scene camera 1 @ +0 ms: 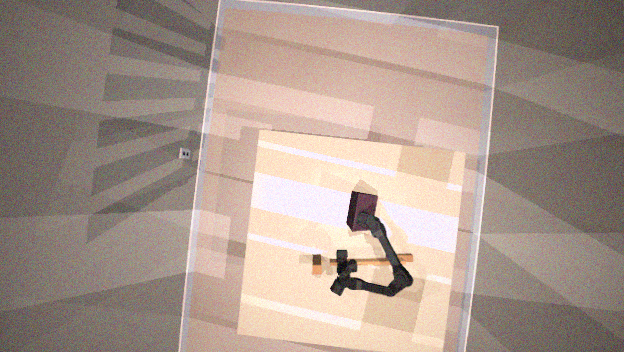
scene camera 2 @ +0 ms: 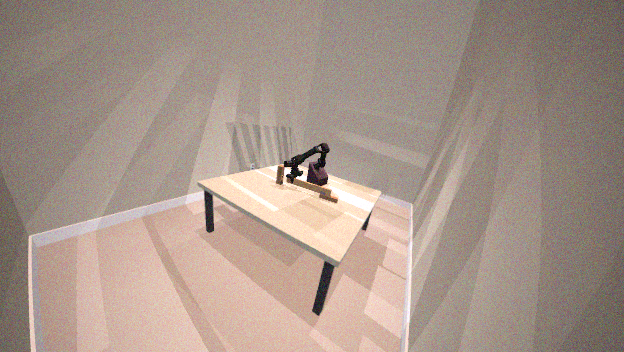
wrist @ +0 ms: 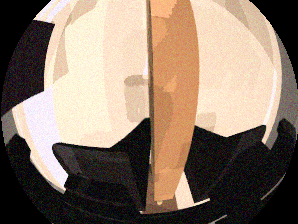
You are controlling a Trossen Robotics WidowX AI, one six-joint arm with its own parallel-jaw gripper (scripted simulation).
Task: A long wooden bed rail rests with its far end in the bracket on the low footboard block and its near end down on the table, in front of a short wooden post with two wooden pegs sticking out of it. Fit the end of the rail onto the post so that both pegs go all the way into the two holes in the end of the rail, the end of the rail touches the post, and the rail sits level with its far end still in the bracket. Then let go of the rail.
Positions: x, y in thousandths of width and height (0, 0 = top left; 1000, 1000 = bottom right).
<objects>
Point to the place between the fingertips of my gripper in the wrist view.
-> At 535, 542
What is my gripper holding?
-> A wooden rail.
</objects>
